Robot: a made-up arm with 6 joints. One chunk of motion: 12 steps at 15 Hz.
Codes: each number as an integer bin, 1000 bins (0 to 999) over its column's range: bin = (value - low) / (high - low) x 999, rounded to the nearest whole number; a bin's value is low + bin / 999 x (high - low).
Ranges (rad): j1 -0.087..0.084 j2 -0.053..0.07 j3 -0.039..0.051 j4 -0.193..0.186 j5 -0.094..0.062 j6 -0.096..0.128
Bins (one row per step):
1: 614 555 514 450 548 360
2: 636 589 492 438 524 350
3: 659 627 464 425 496 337
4: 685 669 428 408 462 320
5: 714 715 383 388 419 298
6: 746 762 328 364 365 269
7: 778 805 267 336 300 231
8: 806 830 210 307 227 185
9: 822 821 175 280 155 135
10: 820 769 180 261 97 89
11: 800 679 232 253 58 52
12: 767 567 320 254 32 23
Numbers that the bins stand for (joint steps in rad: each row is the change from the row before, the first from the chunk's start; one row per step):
1: 0.01810 0.01533 0.00731 -0.02228 -0.00843 -0.01528
2: 0.02186 0.01952 0.00532 -0.02683 -0.01217 -0.01752
3: 0.02580 0.02420 0.00280 -0.03176 -0.01655 -0.02044
4: 0.03025 0.02937 -0.00044 -0.03821 -0.02186 -0.02425
5: 0.03522 0.03503 -0.00450 -0.04580 -0.02857 -0.02918
6: 0.04069 0.04082 -0.00945 -0.05491 -0.03700 -0.03568
7: 0.04617 0.04611 -0.01495 -0.06553 -0.04715 -0.04420
8: 0.05096 0.04919 -0.02008 -0.07653 -0.05855 -0.05452
9: 0.05370 0.04808 -0.02323 -0.08677 -0.06980 -0.06573
10: 0.05336 0.04168 -0.02278 -0.09398 -0.07885 -0.07604
11: 0.04994 0.03060 -0.01810 -0.09702 -0.08494 -0.08434
12: 0.04429 0.01681 -0.01017 -0.09664 -0.08900 -0.09084

